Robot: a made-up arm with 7 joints. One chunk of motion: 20 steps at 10 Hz.
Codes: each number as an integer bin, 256 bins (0 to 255) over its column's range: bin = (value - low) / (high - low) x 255, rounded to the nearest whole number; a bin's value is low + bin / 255 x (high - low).
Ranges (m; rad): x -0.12..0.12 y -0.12..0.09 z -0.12..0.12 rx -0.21..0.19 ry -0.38..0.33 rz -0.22..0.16
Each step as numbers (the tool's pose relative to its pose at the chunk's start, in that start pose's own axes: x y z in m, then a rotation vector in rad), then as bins.
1 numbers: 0.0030 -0.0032 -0.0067 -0.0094 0.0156 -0.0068
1 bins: 131 142 120 128 142 143
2 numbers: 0.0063 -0.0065 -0.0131 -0.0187 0.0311 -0.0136
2 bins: 134 138 114 122 148 139
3 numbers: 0.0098 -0.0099 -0.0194 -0.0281 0.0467 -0.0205
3 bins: 138 134 107 116 153 134
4 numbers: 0.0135 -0.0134 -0.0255 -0.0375 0.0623 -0.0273
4 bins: 142 129 100 110 159 129
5 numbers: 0.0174 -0.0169 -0.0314 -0.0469 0.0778 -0.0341
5 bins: 146 125 94 104 164 125
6 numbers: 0.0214 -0.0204 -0.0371 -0.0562 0.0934 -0.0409
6 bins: 150 121 88 98 170 120
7 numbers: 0.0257 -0.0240 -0.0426 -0.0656 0.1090 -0.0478
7 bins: 155 117 82 92 176 116
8 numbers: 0.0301 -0.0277 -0.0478 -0.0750 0.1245 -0.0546
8 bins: 159 112 77 86 181 111
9 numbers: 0.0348 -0.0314 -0.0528 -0.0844 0.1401 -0.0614
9 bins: 164 108 71 80 187 106
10 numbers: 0.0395 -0.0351 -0.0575 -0.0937 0.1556 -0.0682
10 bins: 169 103 66 74 192 102
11 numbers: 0.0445 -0.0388 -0.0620 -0.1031 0.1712 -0.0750
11 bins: 175 99 62 68 198 97
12 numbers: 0.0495 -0.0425 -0.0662 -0.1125 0.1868 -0.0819
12 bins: 180 94 57 62 204 93
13 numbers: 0.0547 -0.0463 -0.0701 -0.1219 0.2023 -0.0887
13 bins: 186 89 53 56 209 88
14 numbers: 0.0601 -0.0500 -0.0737 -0.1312 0.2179 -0.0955
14 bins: 191 85 49 50 215 84
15 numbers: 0.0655 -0.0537 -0.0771 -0.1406 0.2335 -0.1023
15 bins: 197 81 46 44 220 79
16 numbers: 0.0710 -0.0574 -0.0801 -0.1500 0.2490 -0.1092
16 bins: 203 76 42 38 226 74
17 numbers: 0.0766 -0.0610 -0.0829 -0.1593 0.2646 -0.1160
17 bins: 209 72 39 32 232 70
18 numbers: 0.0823 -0.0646 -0.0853 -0.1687 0.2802 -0.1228
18 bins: 215 67 37 26 237 65
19 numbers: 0.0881 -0.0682 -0.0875 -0.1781 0.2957 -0.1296
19 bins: 221 63 35 20 243 61
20 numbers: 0.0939 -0.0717 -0.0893 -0.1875 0.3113 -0.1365
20 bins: 227 59 33 14 248 56
